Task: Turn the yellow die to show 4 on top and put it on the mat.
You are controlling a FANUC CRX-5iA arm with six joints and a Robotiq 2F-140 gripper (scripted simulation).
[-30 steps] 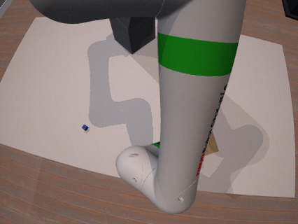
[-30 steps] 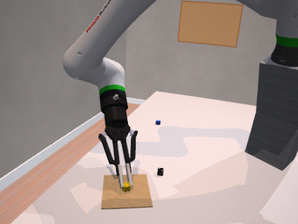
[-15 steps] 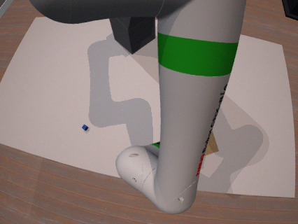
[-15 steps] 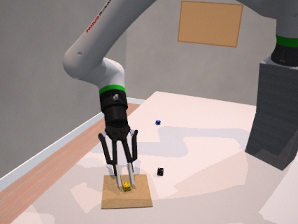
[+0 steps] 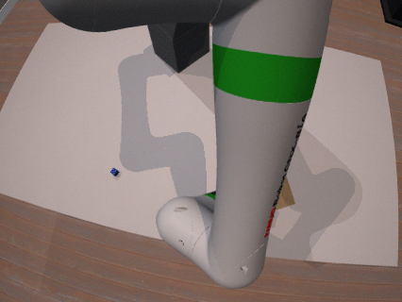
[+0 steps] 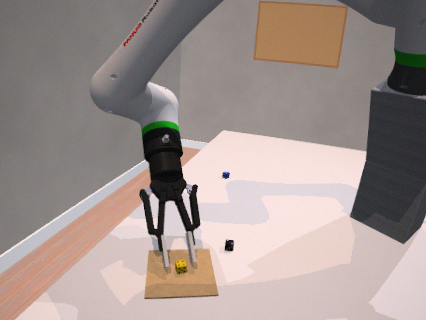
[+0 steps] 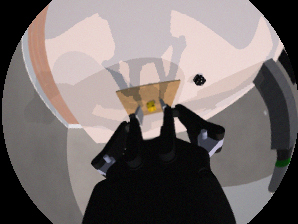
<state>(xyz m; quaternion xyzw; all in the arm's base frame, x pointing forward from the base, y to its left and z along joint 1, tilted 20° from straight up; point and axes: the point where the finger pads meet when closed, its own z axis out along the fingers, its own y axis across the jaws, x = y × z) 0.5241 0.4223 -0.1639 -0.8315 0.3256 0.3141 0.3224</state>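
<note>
The yellow die is 20 mm behind my hand, 20 mm to the left of it and 30 mm below it. Also, from my hand: black die: 80 mm behind, 100 mm to the right, 30 mm below; then blue die: 50 mm ahead, 500 mm to the right, 30 mm below; then brown mat: 20 mm behind, 20 mm to the left, 40 mm below.
</note>
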